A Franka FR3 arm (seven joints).
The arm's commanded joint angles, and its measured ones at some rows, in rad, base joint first. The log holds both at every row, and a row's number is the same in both.
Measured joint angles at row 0:
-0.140 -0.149 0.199 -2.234 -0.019 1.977 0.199
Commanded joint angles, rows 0 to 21:
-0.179 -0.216 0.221 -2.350 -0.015 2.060 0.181
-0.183 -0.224 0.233 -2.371 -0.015 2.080 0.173
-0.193 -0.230 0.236 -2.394 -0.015 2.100 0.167
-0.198 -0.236 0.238 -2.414 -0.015 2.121 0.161
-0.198 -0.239 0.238 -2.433 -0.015 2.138 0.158
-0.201 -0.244 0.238 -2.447 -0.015 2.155 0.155
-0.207 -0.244 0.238 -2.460 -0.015 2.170 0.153
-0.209 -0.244 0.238 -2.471 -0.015 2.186 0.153
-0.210 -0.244 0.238 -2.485 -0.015 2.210 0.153
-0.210 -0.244 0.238 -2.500 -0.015 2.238 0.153
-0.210 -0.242 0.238 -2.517 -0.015 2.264 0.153
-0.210 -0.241 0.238 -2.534 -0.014 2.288 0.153
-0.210 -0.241 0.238 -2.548 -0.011 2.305 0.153
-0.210 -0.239 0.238 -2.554 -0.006 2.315 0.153
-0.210 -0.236 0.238 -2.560 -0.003 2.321 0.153
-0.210 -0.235 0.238 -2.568 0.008 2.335 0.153
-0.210 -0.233 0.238 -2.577 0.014 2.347 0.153
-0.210 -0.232 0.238 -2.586 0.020 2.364 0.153
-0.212 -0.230 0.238 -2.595 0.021 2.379 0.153
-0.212 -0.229 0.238 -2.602 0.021 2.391 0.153
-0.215 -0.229 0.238 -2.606 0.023 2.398 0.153
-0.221 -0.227 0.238 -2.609 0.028 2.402 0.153
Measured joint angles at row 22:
-0.186 -0.204 0.216 -2.566 -0.003 2.356 0.173
